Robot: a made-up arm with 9 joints. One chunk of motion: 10 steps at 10 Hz.
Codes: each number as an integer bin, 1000 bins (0 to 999) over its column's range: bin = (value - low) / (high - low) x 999, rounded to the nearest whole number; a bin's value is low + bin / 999 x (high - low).
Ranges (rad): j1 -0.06..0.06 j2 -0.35..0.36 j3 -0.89..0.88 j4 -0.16..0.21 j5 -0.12..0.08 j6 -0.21..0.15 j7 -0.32..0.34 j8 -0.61..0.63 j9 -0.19..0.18
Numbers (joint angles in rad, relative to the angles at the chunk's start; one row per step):
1: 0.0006 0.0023 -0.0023 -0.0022 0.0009 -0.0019 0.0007 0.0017 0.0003
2: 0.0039 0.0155 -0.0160 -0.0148 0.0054 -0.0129 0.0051 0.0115 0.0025
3: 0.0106 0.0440 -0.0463 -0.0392 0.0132 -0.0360 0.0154 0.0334 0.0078
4: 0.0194 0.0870 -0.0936 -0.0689 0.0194 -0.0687 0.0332 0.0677 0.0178
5: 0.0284 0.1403 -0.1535 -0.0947 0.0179 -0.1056 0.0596 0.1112 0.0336
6: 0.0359 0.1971 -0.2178 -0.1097 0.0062 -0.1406 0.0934 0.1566 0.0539
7: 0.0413 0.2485 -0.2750 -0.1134 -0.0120 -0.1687 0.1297 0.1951 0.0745
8: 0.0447 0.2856 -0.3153 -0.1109 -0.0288 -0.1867 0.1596 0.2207 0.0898
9: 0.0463 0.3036 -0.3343 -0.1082 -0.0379 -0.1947 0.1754 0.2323 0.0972
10: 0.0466 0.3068 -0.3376 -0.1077 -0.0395 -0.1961 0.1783 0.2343 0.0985
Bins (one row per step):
1: 504 496 501 426 604 577 485 493 514
2: 532 514 493 392 626 547 492 501 520
3: 588 554 476 326 665 483 508 518 534
4: 661 615 449 246 696 392 535 546 561
5: 736 690 416 176 689 290 575 581 604
6: 798 770 379 136 630 193 626 618 659
7: 843 842 347 126 539 115 681 649 714
8: 872 894 324 133 456 65 726 669 755
9: 885 920 314 140 410 42 750 679 775
10: 887 924 312 141 402 39 754 680 779

